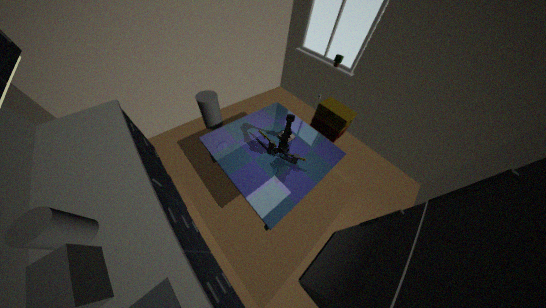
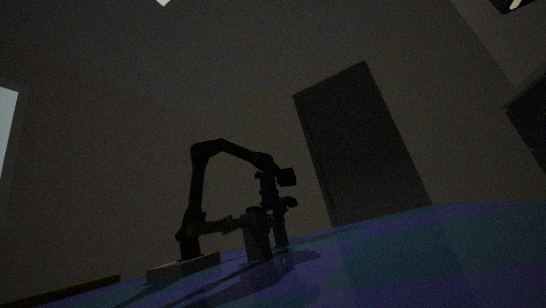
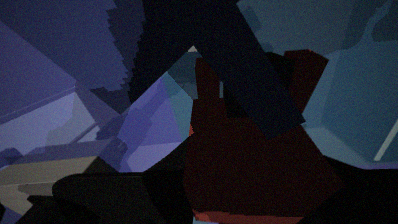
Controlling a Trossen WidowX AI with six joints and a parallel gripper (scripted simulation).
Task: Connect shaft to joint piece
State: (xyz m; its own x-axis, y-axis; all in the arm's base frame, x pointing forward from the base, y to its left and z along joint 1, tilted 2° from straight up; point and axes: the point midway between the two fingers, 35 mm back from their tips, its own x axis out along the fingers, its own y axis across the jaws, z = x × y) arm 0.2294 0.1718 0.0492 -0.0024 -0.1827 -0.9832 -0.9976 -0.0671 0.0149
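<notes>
My gripper tip is 20 mm to the right of the red joint piece and 40 mm below it.
</notes>
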